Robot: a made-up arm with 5 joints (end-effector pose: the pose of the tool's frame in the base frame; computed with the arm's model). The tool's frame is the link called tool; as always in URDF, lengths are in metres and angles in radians.
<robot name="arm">
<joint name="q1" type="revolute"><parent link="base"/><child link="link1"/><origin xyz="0 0 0.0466" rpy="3.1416 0 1.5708"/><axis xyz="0 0 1"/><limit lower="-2.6" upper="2.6" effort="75" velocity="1.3"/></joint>
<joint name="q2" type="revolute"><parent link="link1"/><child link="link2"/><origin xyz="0.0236 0.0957 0.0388" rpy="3.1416 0 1.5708"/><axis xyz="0 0 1"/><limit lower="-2.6" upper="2.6" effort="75" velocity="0.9"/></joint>
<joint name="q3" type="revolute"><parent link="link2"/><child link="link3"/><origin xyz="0.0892 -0.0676 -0.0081" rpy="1.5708 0 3.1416"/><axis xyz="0 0 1"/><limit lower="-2.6" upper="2.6" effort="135" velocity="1.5"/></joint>
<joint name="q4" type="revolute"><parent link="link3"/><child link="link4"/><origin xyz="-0.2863 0.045 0.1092" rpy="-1.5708 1.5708 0"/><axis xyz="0 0 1"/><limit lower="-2.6" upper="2.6" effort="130" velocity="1.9"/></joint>
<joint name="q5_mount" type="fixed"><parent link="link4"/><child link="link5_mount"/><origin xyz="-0.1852 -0.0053 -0.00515" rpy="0 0 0"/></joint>
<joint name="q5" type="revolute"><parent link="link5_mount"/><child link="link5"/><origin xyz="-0.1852 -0.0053 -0.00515" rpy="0 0 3.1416"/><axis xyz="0 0 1"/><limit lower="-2.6" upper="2.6" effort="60" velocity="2.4"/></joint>
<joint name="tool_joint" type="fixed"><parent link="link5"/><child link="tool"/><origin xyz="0.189 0.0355 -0.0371" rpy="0 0 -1.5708"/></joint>
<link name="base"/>
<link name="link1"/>
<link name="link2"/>
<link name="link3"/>
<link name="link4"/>
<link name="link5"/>
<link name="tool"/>
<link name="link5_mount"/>
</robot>
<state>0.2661 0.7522 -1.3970 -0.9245 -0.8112</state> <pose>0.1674 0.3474 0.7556 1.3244 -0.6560 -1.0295</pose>
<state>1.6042 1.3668 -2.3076 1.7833 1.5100</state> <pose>0.0616 -0.3413 -0.0060 -2.7875 0.5493 1.2574</pose>
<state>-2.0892 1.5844 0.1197 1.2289 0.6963</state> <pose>0.0821 0.0937 0.0249 0.0936 -0.0783 -0.6835</pose>
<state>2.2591 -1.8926 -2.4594 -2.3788 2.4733</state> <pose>0.1430 -0.3205 0.3147 2.3077 -1.4222 0.8631</pose>
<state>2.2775 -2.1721 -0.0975 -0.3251 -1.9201</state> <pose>-0.5085 0.4612 0.0522 0.0876 0.0443 -0.4113</pose>
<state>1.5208 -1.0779 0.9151 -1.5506 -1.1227</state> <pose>-0.4982 -0.3035 -0.6148 0.0355 -0.9522 0.9372</pose>
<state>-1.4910 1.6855 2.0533 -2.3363 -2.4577</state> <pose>0.0605 0.3275 -0.3265 1.6498 -1.4679 -0.9666</pose>
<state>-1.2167 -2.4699 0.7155 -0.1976 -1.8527</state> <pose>0.4976 -0.2576 -0.3516 0.4075 -0.9677 2.7995</pose>
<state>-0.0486 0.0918 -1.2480 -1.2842 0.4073</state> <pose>0.3815 0.3765 0.7208 0.6202 -1.1122 -0.6367</pose>
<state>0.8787 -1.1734 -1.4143 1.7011 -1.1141</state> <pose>0.1592 -0.1661 -0.2119 -1.4800 -0.3799 -1.1957</pose>
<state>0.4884 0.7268 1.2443 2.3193 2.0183</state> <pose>0.3059 -0.2347 -0.2009 -1.2326 0.6399 -1.4594</pose>
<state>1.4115 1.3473 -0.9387 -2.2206 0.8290</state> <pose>0.5751 -0.2309 0.6173 0.6290 -0.8043 -1.3395</pose>
